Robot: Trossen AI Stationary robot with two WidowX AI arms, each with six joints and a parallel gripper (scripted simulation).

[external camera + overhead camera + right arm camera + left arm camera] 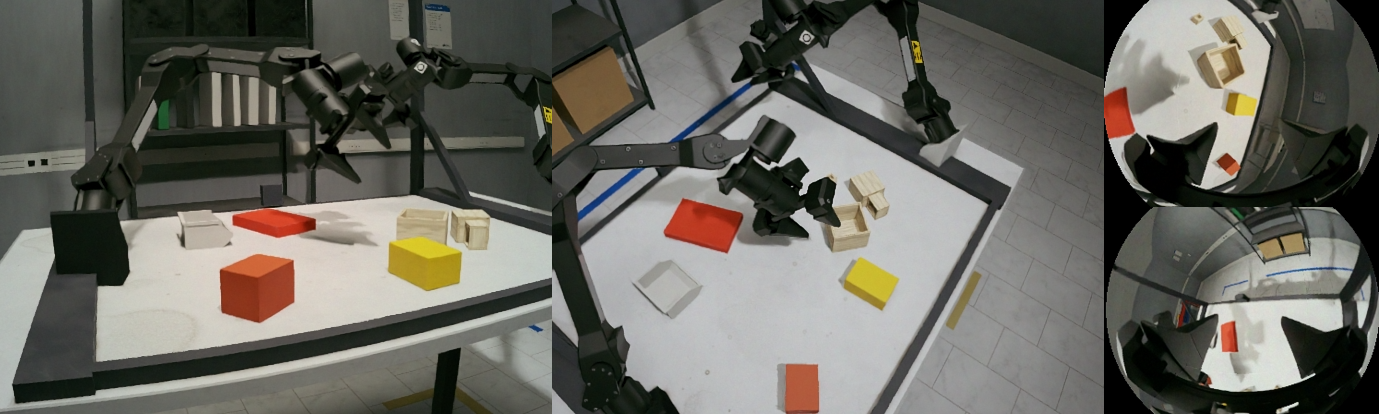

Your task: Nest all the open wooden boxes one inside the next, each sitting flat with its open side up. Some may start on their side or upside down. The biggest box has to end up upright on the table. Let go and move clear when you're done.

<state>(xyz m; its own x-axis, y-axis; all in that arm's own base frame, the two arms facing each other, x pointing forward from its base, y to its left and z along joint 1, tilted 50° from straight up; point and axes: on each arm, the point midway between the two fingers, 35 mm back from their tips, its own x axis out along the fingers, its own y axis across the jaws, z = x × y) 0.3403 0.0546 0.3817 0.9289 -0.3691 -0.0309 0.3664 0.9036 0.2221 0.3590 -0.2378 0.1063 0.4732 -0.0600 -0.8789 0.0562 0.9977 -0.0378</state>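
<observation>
The medium wooden box lies 310 mm ahead of my left hand, 200 mm below it and 80 mm to the left of it. The rest, counted from my left hand: flat red block 260 mm to the right, 230 mm below, 100 mm ahead; then biggest wooden box 350 mm ahead, 220 mm below, 40 mm to the right; then tiny wooden box 230 mm below, 220 mm ahead, 50 mm to the left.
</observation>
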